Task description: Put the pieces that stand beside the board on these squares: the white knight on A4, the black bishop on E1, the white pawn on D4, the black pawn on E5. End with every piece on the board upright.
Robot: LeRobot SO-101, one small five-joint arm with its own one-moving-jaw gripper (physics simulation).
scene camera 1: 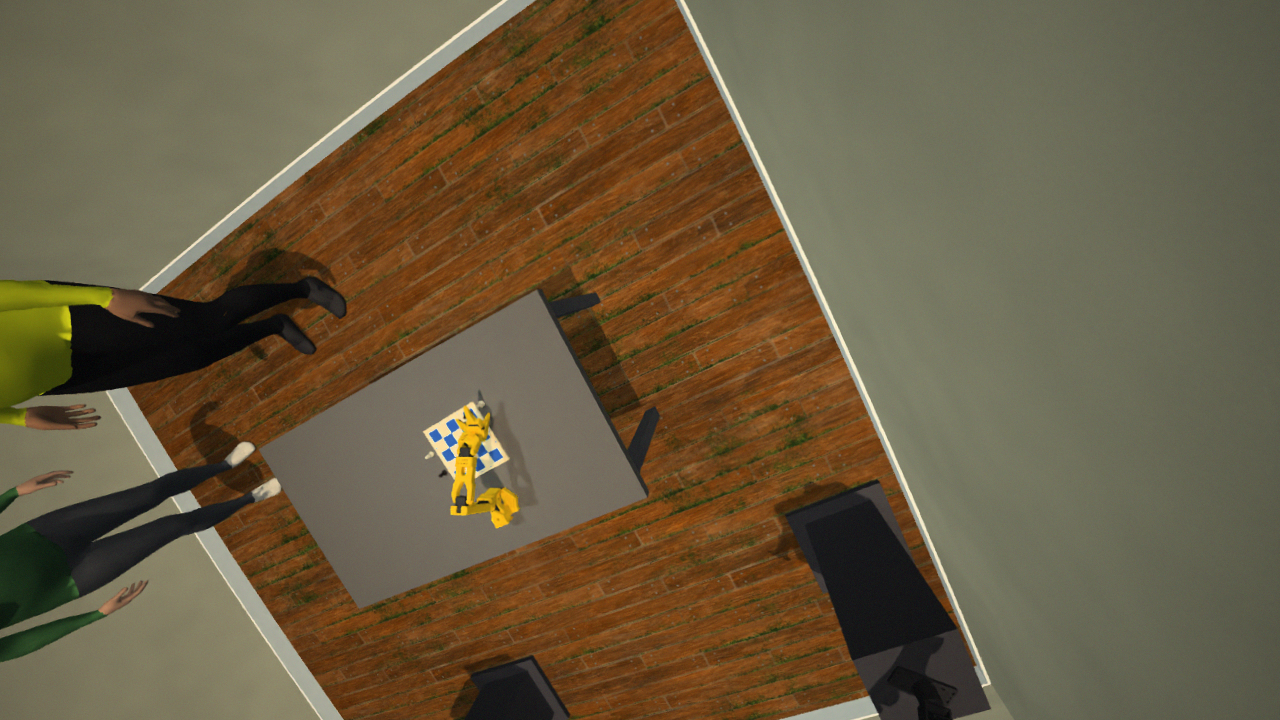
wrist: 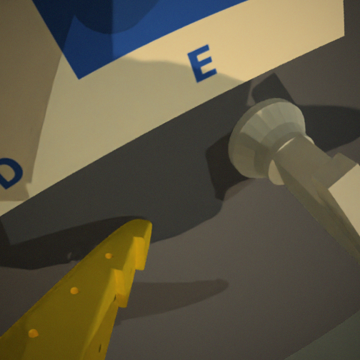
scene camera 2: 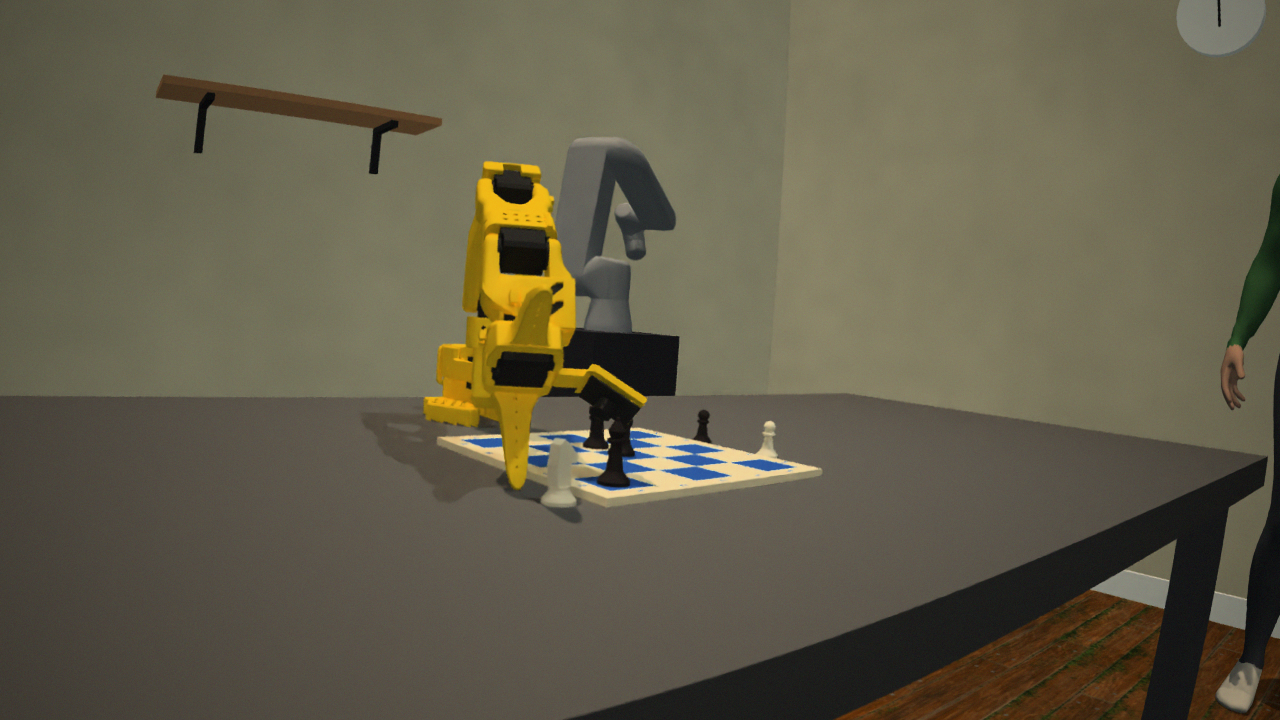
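Pixels of known places: hand, tool point: (scene camera 1: pixel 488 413) (scene camera 2: pixel 517 481); arm's base, link origin: (scene camera 1: pixel 501 496) (scene camera 2: pixel 487 422).
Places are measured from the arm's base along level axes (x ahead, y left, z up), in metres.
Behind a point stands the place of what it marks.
Observation:
The white knight (scene camera 2: pixel 559 470) {z 0.022, x 0.309, y -0.114 m} (wrist: pixel 267 142) stands upright on the table just off the board (scene camera 1: pixel 434 435) {z 0.006, x 0.282, y 0.099 m} (scene camera 2: pixel 716 484) {z 0.005, x 0.316, y 0.008 m} (wrist: pixel 150 85), near the letter E. My gripper (scene camera 1: pixel 480 412) {z 0.006, x 0.267, y -0.117 m} (scene camera 2: pixel 578 443) is wide open and empty. One notched jaw (wrist: pixel 100 285) shows in the wrist view, to the left of the knight and apart from it; the other jaw is out of that picture. The black pawn (scene camera 2: pixel 703 426) {z 0.017, x 0.158, y 0.141 m} (scene camera 1: pixel 443 472) {z 0.009, x 0.158, y 0.139 m} and white pawn (scene camera 2: pixel 768 439) {z 0.016, x 0.233, y 0.149 m} (scene camera 1: pixel 428 454) {z 0.015, x 0.235, y 0.150 m} stand upright beside the board's far side. I cannot identify the black bishop.
A tall black piece (scene camera 2: pixel 614 461) {z 0.022, x 0.295, y -0.063 m} stands on the board close to the knight. More black pieces (scene camera 2: pixel 595 428) {z 0.022, x 0.176, y 0.005 m} stand behind it, partly hidden by the raised jaw. The grey table (scene camera 1: pixel 384 528) {z 0.000, x 0.063, y 0.492 m} (scene camera 2: pixel 358 573) {z 0.000, x 0.386, y -0.264 m} surrounds the board. Another grey arm (scene camera 2: pixel 586 214) stands in the background.

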